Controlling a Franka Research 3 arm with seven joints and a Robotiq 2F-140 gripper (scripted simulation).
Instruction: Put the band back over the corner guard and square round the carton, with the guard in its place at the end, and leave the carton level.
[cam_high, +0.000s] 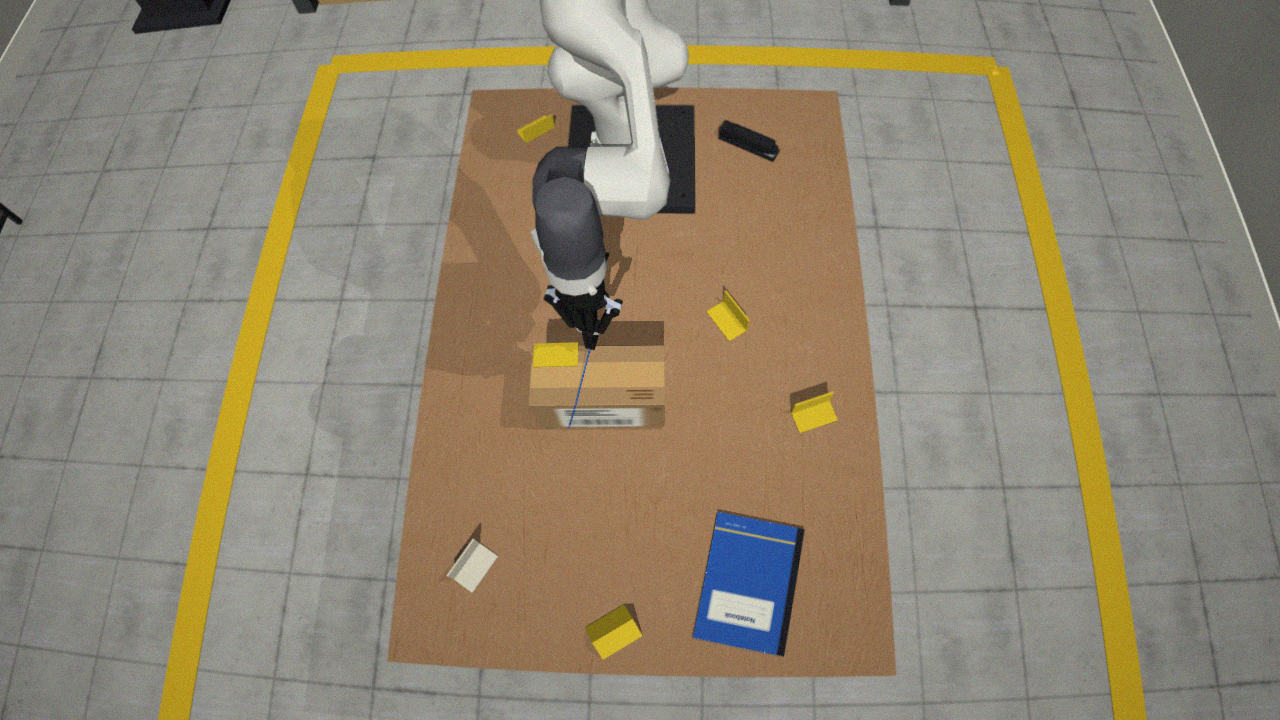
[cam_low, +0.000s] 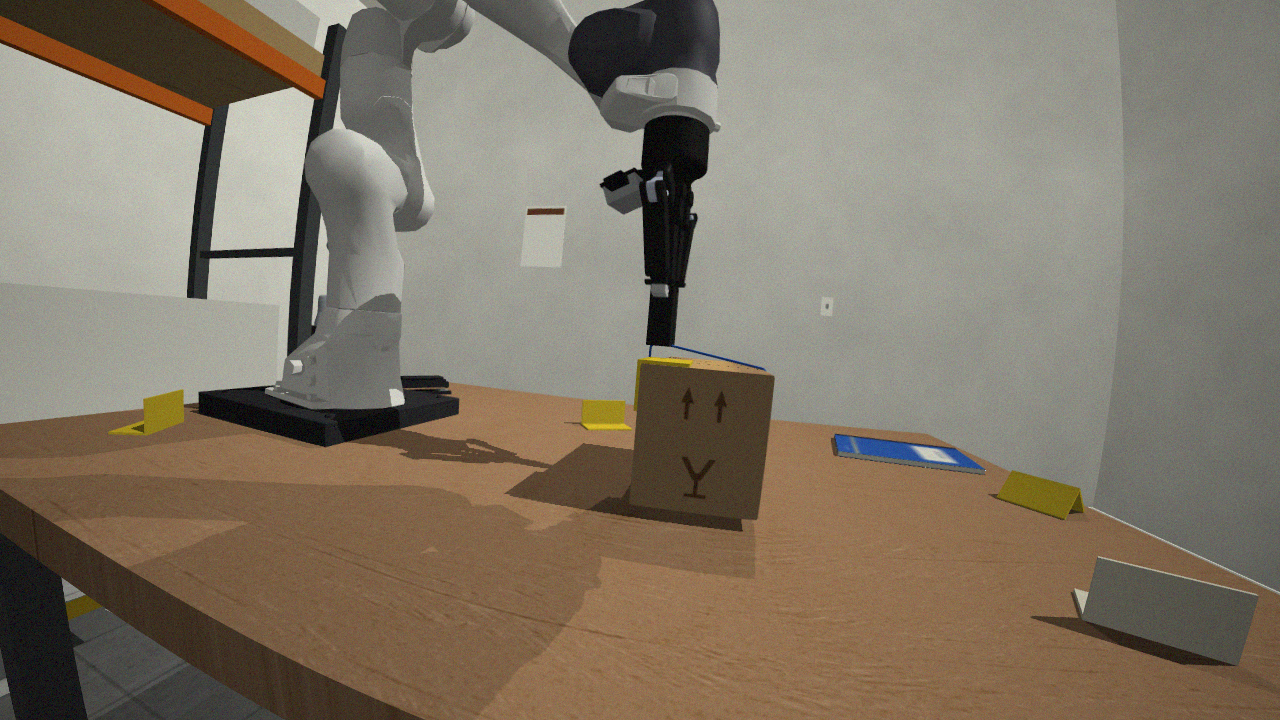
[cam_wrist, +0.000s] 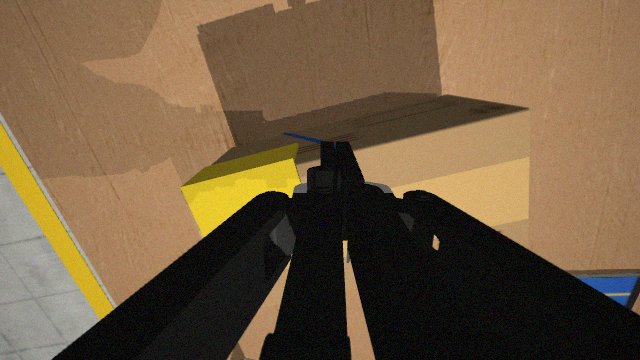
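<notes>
The yellow corner guard is 70 mm to the right of my hand, 60 mm below it and 10 mm ahead of it. The rest, counted from my hand: white guard: 370 mm ahead, 220 mm to the right, 170 mm below.
</notes>
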